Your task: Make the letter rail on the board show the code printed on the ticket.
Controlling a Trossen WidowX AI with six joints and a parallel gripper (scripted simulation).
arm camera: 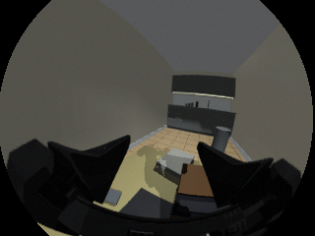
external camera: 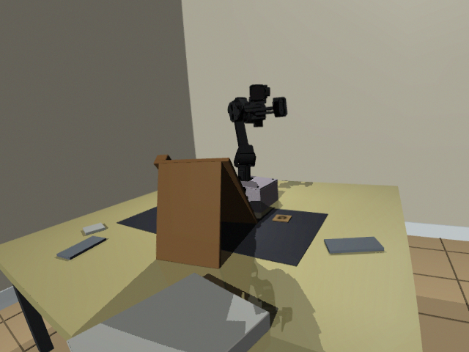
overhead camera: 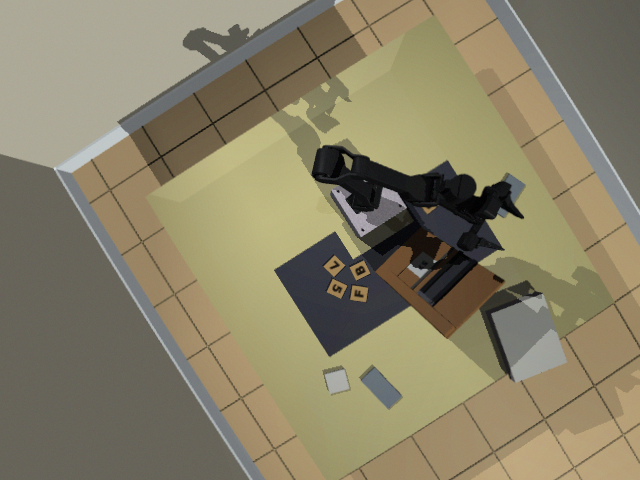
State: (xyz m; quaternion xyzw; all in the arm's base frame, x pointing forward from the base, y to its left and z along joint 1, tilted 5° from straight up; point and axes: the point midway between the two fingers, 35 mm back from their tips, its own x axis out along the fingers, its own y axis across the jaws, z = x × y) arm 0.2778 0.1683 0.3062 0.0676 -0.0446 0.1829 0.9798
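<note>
My gripper tip is 310 mm above the white ticket and 160 mm to the left of it. The rest, counted from my gripper tip: dark mat 410 mm below, 210 mm to the right, 100 mm behind; then small white block 660 mm to the right, 400 mm below, 170 mm ahead; then large grey box 480 mm ahead, 390 mm below.
</note>
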